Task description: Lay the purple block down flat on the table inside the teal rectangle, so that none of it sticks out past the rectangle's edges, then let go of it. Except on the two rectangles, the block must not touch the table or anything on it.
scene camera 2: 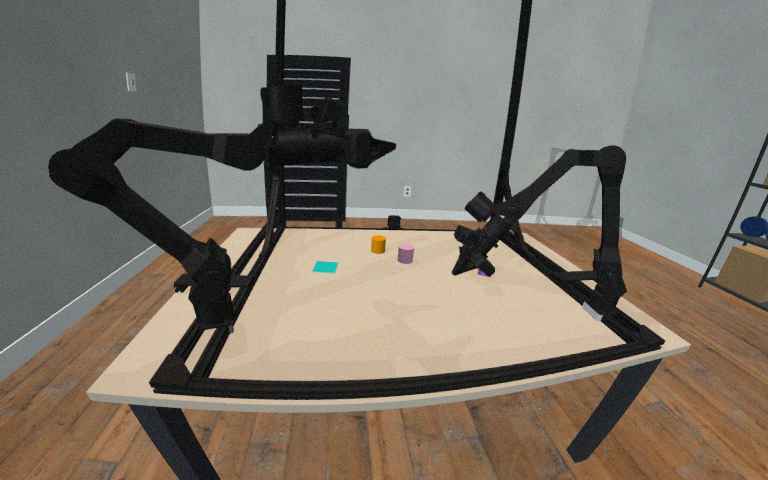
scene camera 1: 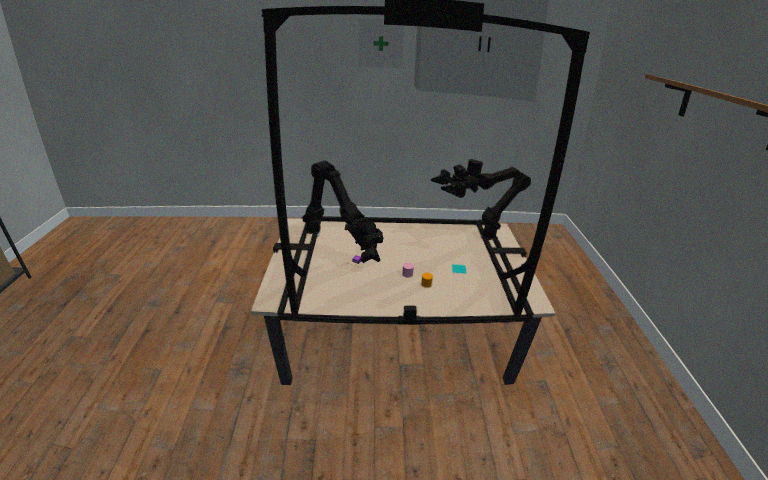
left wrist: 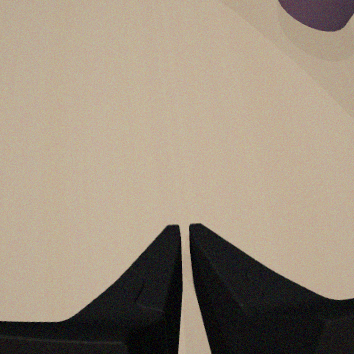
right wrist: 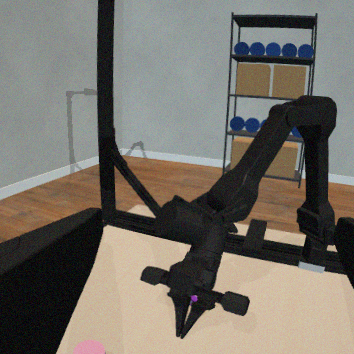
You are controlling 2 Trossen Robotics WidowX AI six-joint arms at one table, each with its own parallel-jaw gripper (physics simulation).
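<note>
The small purple block lies on the table at the left of scene camera 1. In the left wrist view the block shows only at the top right corner. My left gripper is low over the table right beside the block. Its fingers are shut with only bare table between them. The teal rectangle lies bare on the far side of the table. My right gripper is open and empty, high above the table.
A pink cylinder and an orange cylinder stand between the block and the teal rectangle. A black frame rings the table. A shelf rack stands behind it.
</note>
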